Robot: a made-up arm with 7 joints. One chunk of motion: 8 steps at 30 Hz.
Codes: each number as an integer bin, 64 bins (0 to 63) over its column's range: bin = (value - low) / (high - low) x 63, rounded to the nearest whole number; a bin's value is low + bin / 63 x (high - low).
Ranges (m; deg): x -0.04..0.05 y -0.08..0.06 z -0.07..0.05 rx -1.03..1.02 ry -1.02..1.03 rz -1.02..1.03
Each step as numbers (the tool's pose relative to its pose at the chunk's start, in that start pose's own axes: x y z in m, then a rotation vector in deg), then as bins.
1 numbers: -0.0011 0.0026 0.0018 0.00 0.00 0.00
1 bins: 27 37 38 32 31 31
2 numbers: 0.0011 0.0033 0.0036 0.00 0.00 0.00
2 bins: 29 37 39 32 31 31
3 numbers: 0.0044 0.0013 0.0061 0.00 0.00 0.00
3 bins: 31 37 40 32 31 31
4 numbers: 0.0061 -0.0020 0.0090 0.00 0.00 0.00
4 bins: 32 35 41 32 31 31
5 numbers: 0.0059 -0.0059 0.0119 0.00 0.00 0.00
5 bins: 32 33 43 32 31 31
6 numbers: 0.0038 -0.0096 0.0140 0.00 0.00 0.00
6 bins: 31 32 44 32 31 31
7 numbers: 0.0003 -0.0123 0.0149 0.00 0.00 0.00
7 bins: 28 30 45 32 31 31
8 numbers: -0.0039 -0.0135 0.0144 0.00 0.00 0.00
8 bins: 25 30 44 32 31 31
